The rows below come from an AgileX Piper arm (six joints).
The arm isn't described. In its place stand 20 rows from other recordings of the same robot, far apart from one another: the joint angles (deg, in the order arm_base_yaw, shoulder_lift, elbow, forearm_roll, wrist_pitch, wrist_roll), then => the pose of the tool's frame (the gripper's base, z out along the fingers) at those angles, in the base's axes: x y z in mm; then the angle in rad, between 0 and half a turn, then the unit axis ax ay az.
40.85 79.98 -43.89 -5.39 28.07 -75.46 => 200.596, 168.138, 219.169, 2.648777, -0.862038, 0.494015, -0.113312
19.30 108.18 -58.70 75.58 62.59 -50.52 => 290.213, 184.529, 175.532, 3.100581, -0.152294, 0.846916, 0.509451
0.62 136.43 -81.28 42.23 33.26 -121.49 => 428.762, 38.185, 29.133, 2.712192, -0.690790, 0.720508, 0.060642
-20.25 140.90 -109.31 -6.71 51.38 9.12 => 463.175, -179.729, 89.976, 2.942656, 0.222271, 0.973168, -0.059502
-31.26 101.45 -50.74 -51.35 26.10 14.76 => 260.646, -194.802, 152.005, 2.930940, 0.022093, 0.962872, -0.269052
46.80 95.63 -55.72 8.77 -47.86 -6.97 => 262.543, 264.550, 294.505, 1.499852, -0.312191, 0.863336, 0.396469
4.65 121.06 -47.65 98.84 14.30 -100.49 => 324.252, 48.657, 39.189, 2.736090, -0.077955, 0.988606, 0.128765
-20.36 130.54 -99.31 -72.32 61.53 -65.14 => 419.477, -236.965, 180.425, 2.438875, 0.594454, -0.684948, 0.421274
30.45 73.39 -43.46 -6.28 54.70 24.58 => 184.711, 99.162, 229.773, 2.937456, -0.078776, 0.996892, -0.000351
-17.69 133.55 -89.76 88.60 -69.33 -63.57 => 410.583, -220.296, 142.603, 2.318497, 0.542070, 0.649962, -0.532645
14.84 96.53 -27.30 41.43 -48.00 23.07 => 273.822, 26.259, 150.120, 1.969440, 0.479973, 0.865804, 0.141456
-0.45 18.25 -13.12 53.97 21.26 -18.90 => 79.666, 26.060, 249.905, 1.957731, 0.163002, 0.925143, 0.342841
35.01 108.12 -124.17 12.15 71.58 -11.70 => 323.588, 248.849, 421.508, 2.516572, -0.392278, 0.902028, 0.180174
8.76 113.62 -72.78 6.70 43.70 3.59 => 375.867, 65.340, 148.118, 2.969981, -0.006508, 0.998532, 0.053781
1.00 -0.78 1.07 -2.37 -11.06 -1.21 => 52.756, 1.643, 224.964, 1.296274, -0.044796, 0.998677, -0.025263
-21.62 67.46 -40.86 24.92 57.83 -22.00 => 186.706, -39.085, 243.961, 2.830399, 0.095501, 0.984511, 0.147033
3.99 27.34 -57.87 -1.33 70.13 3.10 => 33.123, 0.319, 398.939, 2.175217, -0.005980, 0.999792, 0.019494
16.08 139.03 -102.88 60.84 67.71 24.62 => 433.958, 201.614, 115.129, 2.698475, -0.298354, -0.861478, -0.410903
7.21 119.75 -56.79 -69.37 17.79 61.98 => 363.363, 19.740, 69.468, 2.697879, -0.085049, 0.986070, -0.142940
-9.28 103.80 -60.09 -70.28 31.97 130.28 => 352.254, -103.516, 187.399, 2.317818, 0.663248, 0.744616, -0.075157
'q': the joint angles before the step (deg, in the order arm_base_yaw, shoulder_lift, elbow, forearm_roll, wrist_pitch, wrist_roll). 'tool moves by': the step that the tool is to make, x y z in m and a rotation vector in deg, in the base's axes. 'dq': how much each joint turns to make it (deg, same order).
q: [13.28 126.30 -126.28 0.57 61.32 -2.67]
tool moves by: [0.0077 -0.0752 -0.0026 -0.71 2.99 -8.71]
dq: [-8.72 -0.02 0.03 -0.24 3.04 0.00]
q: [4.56 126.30 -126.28 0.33 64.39 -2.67]
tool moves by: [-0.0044 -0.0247 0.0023 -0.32 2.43 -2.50]
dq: [-2.86 -0.55 0.01 0.01 2.98 -0.39]
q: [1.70 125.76 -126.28 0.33 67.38 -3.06]
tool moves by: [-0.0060 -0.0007 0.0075 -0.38 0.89 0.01]
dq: [0.00 -1.06 0.00 -0.33 1.96 -0.05]
